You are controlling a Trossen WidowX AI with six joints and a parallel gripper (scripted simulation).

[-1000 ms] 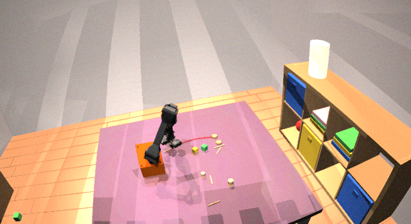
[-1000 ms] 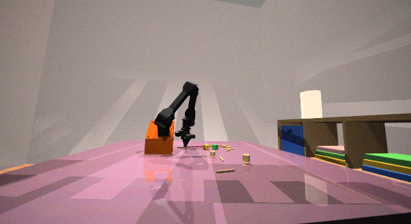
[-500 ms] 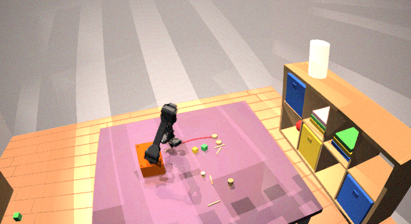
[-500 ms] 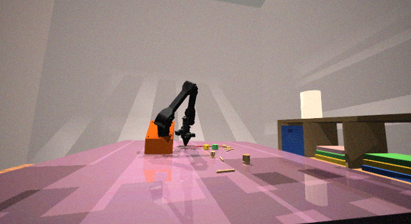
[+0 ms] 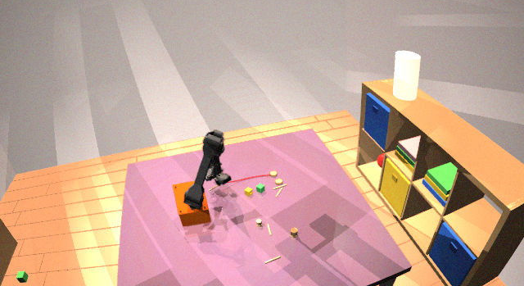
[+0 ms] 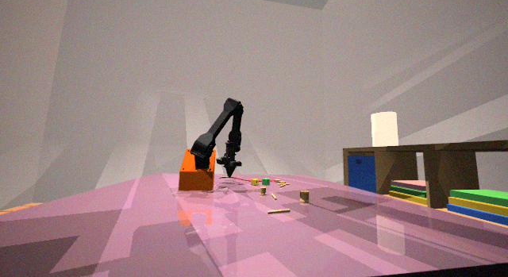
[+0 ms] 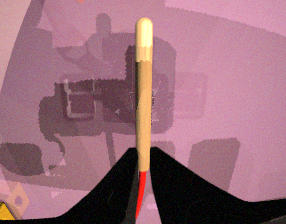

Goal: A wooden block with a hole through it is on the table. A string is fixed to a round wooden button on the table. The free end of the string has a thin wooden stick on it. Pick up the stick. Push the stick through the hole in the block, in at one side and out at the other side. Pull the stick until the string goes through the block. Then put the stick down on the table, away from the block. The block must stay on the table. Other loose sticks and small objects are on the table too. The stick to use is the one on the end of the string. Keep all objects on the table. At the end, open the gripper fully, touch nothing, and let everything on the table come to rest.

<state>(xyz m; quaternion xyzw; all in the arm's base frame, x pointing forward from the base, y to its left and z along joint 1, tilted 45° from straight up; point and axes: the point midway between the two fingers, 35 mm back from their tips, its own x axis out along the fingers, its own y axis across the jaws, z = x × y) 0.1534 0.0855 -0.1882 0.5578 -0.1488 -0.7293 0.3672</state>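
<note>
The yellow wooden block lies 140 mm ahead of my gripper tip, 100 mm to the right of it and 10 mm below it. The rest, counted from my gripper tip: green cube (200 mm ahead, 100 mm to the right, 10 mm below); then thin wooden stick (10 mm to the right, 10 mm behind); then round wooden button (320 mm ahead, 20 mm below).
</note>
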